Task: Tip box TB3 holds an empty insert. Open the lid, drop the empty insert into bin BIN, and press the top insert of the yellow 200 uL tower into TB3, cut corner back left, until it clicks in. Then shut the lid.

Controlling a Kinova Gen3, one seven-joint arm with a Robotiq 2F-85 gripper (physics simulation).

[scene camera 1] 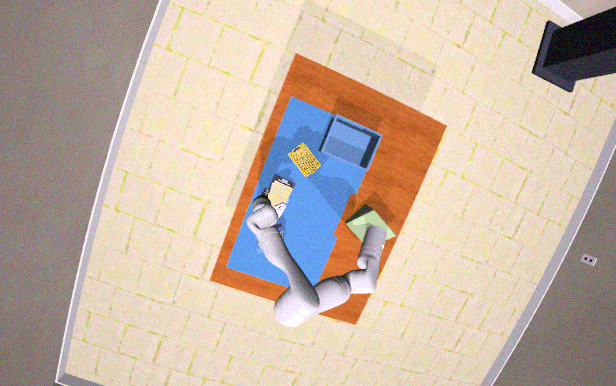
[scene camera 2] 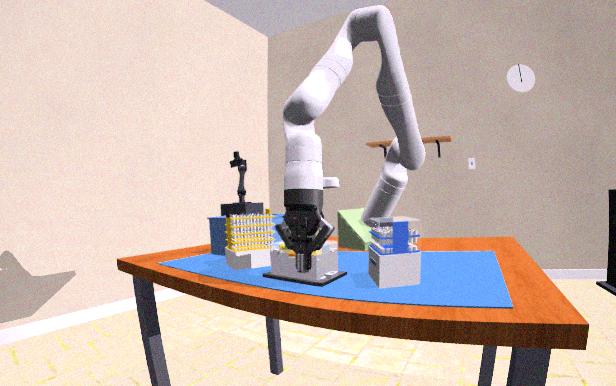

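Note:
Tip box TB3 (scene camera 1: 281,191) (scene camera 2: 327,264) is a pale grey box on a black base plate near the table's edge. Yellow of the insert shows near its rim; whether the lid is shut cannot be told. My gripper (scene camera 2: 303,263) points down, shut and empty, its fingertips low at TB3's near side in the scene camera 2 view. In the scene camera 1 view the wrist hides most of it and part of TB3. The yellow tower (scene camera 1: 304,160) (scene camera 2: 250,232), several inserts high, stands on a pale box beside TB3. Bin BIN (scene camera 1: 351,139) (scene camera 2: 216,237) is blue and open-topped, behind the tower.
A pale box with blue inserts and a clear cover (scene camera 2: 395,265) stands right of TB3 in the scene camera 2 view. A green wedge (scene camera 1: 372,223) (scene camera 2: 351,231) stands at the arm's base. A black jointed stand (scene camera 2: 242,182) rises behind the yellow tower. A blue mat (scene camera 1: 310,240) (scene camera 2: 455,280) lies under the boxes.

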